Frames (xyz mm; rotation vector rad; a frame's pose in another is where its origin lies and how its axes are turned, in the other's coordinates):
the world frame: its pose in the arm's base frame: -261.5 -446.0 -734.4 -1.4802 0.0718 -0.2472
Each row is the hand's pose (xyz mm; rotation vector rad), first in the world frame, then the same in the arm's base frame.
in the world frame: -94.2 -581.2 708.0 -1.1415 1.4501 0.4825
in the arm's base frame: -282.4 223.4 -102.4 -1.9816 1.9701 -0.9330
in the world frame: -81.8 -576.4 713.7 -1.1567 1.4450 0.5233
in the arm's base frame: -268.6 226.7 -105.3 -1.9867 2.0037 -0.8895
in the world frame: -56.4 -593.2 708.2 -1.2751 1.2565 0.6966
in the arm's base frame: -247.0 214.8 -86.6 -2.1468 2.0212 -0.5716
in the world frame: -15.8 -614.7 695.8 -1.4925 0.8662 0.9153
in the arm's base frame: -212.5 192.8 -62.2 -2.4436 1.9263 -0.0172
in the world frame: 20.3 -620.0 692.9 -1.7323 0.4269 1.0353
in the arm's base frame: -178.6 182.1 -53.5 2.5267 -1.5589 -0.4859
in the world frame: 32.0 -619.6 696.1 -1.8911 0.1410 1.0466
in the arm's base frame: -166.6 182.8 -52.4 2.4943 -1.2521 -0.7142
